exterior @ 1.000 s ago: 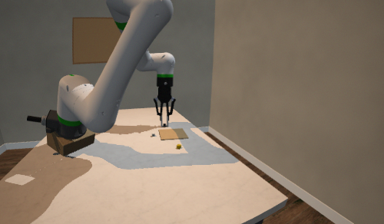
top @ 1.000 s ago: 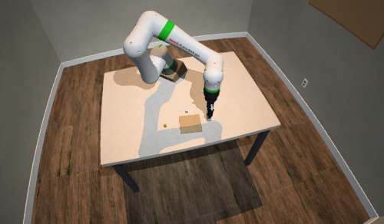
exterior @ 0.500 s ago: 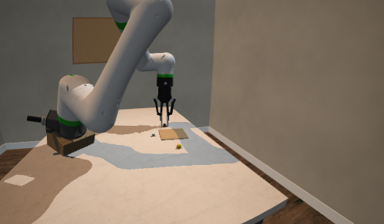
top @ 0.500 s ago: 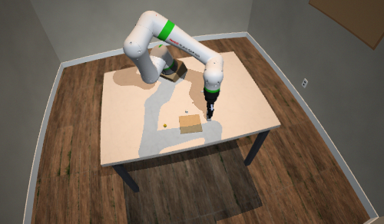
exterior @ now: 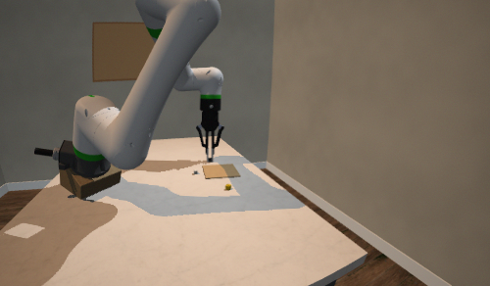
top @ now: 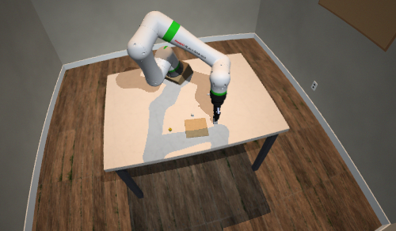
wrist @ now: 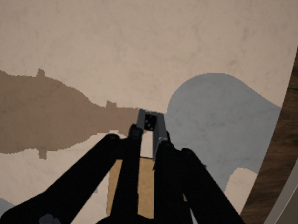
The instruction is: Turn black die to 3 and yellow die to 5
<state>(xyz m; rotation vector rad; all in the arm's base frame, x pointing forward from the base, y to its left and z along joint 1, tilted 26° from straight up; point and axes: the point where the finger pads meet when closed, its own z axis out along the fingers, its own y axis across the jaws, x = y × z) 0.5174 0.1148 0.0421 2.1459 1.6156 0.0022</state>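
My gripper is now 30 mm above the black die. Also, from my hand: tan mat: 130 mm to the right, 30 mm below, 10 mm behind; white die: 110 mm to the right, 110 mm behind, 30 mm below; yellow die: 290 mm to the right, 60 mm behind, 30 mm below.
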